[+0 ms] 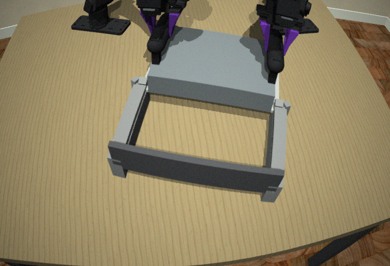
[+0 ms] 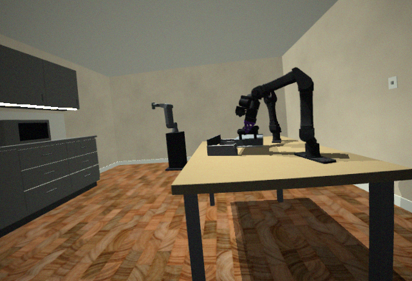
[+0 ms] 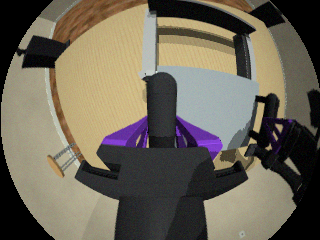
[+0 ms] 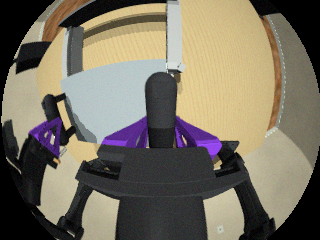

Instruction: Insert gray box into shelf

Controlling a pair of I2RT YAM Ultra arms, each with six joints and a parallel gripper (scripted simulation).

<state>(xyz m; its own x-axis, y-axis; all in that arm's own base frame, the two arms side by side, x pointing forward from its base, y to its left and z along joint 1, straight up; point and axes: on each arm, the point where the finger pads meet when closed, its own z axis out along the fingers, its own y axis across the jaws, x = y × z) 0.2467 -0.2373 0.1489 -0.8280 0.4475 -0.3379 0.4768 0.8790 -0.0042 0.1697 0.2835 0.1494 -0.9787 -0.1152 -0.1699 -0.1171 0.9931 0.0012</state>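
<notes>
My left hand is 3 cm past the gray box, 12 cm to the left of it and 5 cm above it. Also, from my left hand: dark back plate 24 cm ahead, 17 cm to the right, 7 cm below.
Now: the gray box 120 mm to the left of my right hand, 50 mm below it and 20 mm ahead of it. Also, from my right hand: dark back plate 290 mm ahead, 80 mm below, 60 mm to the left.
</notes>
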